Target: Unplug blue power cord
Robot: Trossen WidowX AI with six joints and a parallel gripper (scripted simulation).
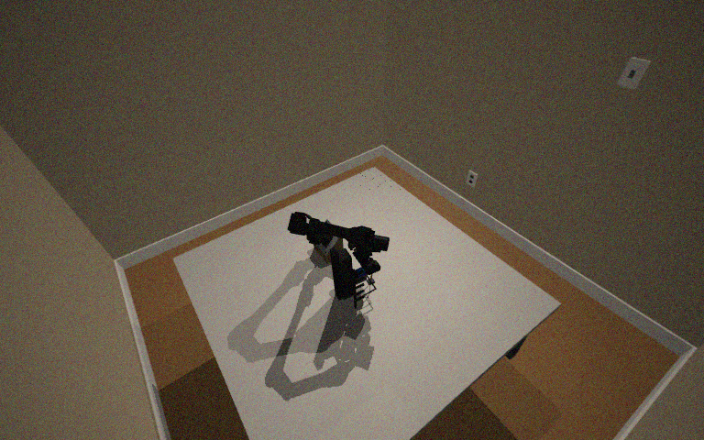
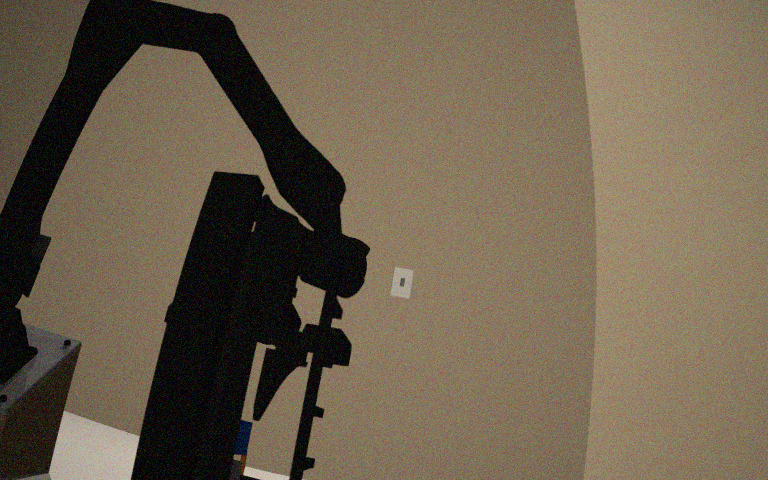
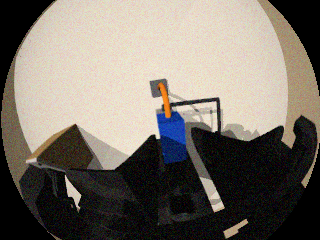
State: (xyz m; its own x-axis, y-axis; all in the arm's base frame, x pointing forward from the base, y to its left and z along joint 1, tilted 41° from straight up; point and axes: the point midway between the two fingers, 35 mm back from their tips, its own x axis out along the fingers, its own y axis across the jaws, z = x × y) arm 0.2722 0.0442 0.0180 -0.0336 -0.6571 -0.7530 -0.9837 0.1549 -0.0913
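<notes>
My gripper tip is now 30 mm to the left of the blue plug and 10 mm above it. The rest, counted from my gripper tip: black slab (100 mm to the right, 20 mm behind, 10 mm above).
</notes>
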